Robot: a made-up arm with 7 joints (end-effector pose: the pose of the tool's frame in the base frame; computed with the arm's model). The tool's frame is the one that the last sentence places. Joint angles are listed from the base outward.
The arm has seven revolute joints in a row. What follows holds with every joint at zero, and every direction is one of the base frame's.
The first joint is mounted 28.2 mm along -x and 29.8 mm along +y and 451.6 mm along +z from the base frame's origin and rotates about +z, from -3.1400 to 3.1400 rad.
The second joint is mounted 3.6 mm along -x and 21.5 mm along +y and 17.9 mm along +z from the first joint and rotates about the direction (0, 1, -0.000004), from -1.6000 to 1.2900 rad.
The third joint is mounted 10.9 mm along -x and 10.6 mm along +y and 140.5 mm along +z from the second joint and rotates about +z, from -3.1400 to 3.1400 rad.
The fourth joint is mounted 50.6 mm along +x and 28.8 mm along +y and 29.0 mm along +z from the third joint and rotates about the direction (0, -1, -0.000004), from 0.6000 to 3.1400 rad.
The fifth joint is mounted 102.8 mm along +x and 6.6 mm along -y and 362.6 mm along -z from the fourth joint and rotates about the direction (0, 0.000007, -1), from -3.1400 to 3.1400 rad.
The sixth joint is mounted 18.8 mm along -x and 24.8 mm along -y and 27.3 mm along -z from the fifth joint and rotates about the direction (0, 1, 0.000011), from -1.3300 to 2.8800 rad.
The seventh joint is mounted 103.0 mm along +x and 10.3 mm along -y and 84.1 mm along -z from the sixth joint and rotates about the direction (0, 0.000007, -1), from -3.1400 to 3.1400 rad.
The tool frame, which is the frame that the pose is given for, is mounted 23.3 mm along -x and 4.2 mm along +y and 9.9 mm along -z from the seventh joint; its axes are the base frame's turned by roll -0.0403, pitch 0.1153 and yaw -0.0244 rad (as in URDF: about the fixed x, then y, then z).
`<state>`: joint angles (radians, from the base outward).
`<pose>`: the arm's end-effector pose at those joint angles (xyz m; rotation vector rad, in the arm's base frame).
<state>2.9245 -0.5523 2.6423 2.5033 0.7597 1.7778 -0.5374</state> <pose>0.4989 -0.2126 0.7320 0.2425 -0.2996 0.1372</pose>
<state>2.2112 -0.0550 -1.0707 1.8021 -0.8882 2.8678 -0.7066</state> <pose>0.2046 0.2602 0.7756 -0.9471 0.9198 0.9709</pose>
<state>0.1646 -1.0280 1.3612 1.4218 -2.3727 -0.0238 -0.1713</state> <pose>-0.2715 0.5759 0.5726 1.5093 1.0150 -0.8526</pose>
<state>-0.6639 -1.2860 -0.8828 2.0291 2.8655 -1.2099 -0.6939</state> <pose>-0.3535 0.0017 0.7997 -1.5081 1.1562 1.1209</pose>
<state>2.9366 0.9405 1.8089 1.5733 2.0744 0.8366 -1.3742</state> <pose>-0.2030 -0.5184 0.7831 0.1728 -2.8473 -0.8642</pose>
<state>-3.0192 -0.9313 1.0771 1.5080 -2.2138 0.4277 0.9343</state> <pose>0.1043 -0.5162 0.7812 -2.2270 0.9820 0.0064</pose>
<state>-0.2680 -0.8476 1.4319 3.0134 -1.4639 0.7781 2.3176</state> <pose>-0.5671 0.2114 0.9234 2.4784 -1.6702 0.2129</pose>
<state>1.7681 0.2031 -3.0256 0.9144 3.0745 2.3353 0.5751</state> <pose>0.1409 -0.4223 0.6989 2.6299 -0.8281 0.3077</pose>
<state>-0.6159 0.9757 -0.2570 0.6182 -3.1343 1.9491 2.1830</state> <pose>0.1219 -0.1545 0.0120 -1.3601 -0.8446 0.2056</pose>
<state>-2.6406 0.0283 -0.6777 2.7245 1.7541 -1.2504 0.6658</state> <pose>-0.1231 0.0935 0.9729 1.1755 1.7272 -1.0811</pose>
